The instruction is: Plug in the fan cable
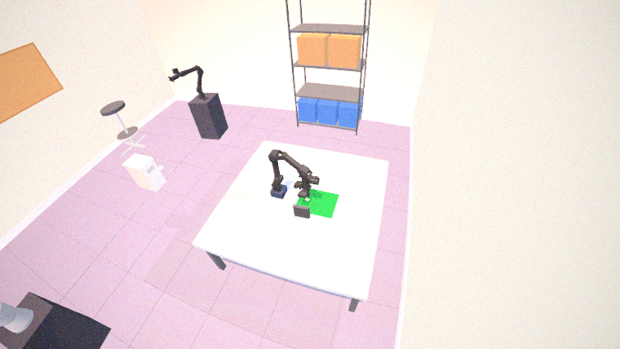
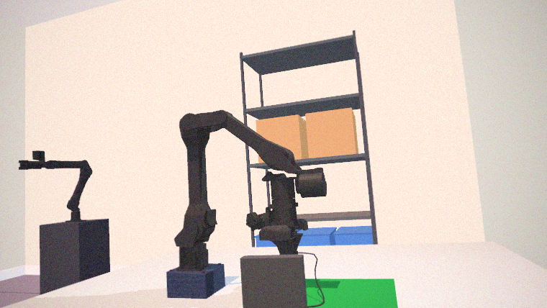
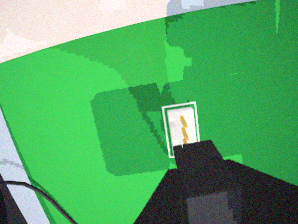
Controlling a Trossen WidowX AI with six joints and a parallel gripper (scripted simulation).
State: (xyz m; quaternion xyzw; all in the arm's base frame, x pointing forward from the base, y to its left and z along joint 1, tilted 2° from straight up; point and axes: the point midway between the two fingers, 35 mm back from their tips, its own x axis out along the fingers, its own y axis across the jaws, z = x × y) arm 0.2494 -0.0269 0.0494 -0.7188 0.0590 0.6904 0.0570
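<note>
Now: gripper tip 6 cm above the white four-pin header. Also, from my gripper tip: green board: 8 cm ahead, 1 cm to the right, 8 cm below; then dark fan plug: 1 cm ahead, 1 cm above; then dark grey fan: 15 cm to the right.
</note>
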